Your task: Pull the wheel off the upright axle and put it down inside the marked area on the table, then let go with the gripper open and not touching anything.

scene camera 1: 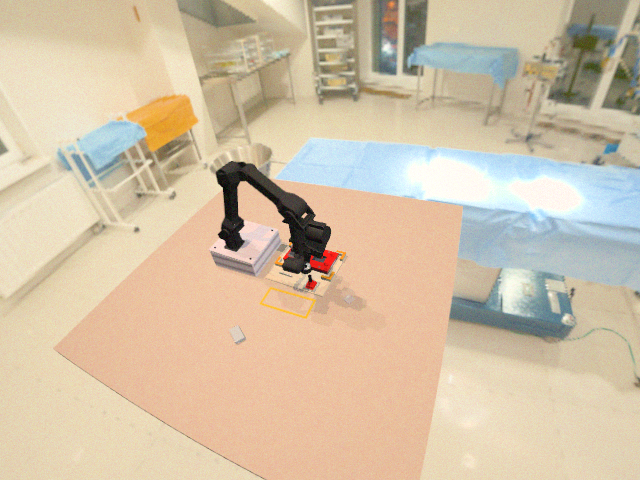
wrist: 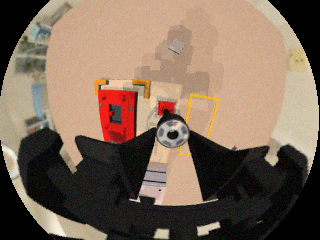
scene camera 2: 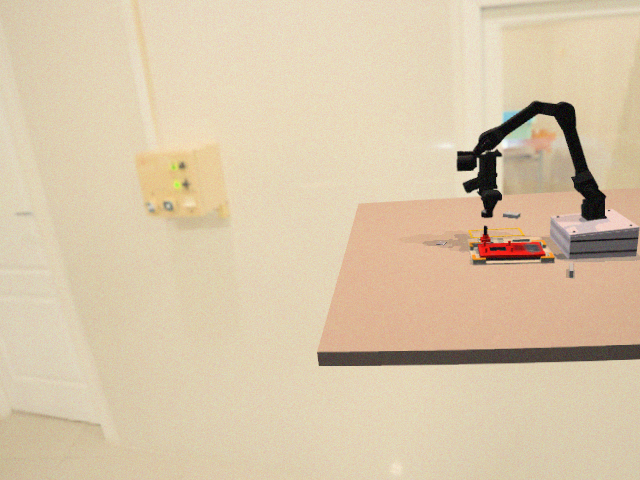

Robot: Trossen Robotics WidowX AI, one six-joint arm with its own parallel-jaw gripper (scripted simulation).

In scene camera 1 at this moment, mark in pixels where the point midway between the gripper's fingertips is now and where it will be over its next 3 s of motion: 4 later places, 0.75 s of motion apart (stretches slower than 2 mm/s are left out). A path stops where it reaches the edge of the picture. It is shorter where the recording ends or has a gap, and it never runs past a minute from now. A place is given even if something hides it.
The gripper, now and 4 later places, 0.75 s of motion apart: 305,268; 284,281; 286,297; 282,290; 266,268
